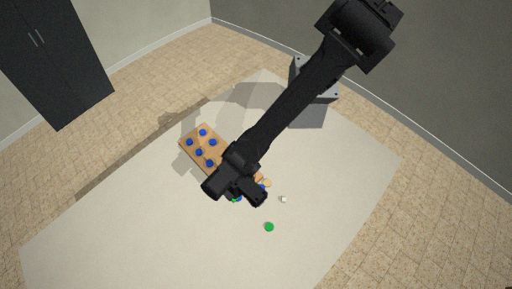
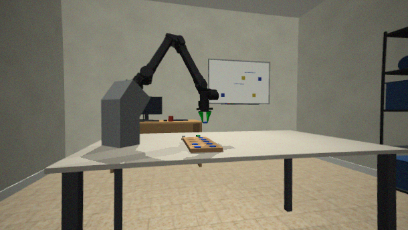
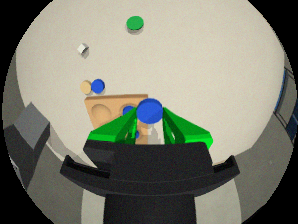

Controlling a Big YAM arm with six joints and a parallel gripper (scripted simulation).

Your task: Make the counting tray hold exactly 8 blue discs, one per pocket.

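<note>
The wooden counting tray lies 230 mm to the right of my hand, 110 mm below it and 30 mm behind it. The rest, counted from my hand: green disc 120 mm to the left, 120 mm below, 50 mm behind; then tan disc 140 mm behind, 120 mm below, 30 mm to the right; then small white cube 150 mm behind, 110 mm below, 60 mm to the left.
</note>
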